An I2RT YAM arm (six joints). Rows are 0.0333 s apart.
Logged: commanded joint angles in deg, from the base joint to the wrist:
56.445, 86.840, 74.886, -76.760, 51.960, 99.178
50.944, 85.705, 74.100, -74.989, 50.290, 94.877
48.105, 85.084, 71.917, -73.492, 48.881, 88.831
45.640, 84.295, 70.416, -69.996, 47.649, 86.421
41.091, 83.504, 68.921, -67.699, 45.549, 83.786
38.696, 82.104, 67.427, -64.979, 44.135, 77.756
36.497, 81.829, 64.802, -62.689, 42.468, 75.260
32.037, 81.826, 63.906, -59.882, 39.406, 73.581
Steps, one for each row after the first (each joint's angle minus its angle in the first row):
-5.501, -1.135, -0.786, 1.771, -1.670, -4.301
-8.340, -1.756, -2.969, 3.268, -3.079, -10.347
-10.805, -2.545, -4.470, 6.764, -4.311, -12.757
-15.354, -3.336, -5.965, 9.061, -6.411, -15.392
-17.749, -4.736, -7.459, 11.781, -7.825, -21.422
-19.948, -5.011, -10.084, 14.071, -9.492, -23.918
-24.408, -5.014, -10.980, 16.878, -12.554, -25.597

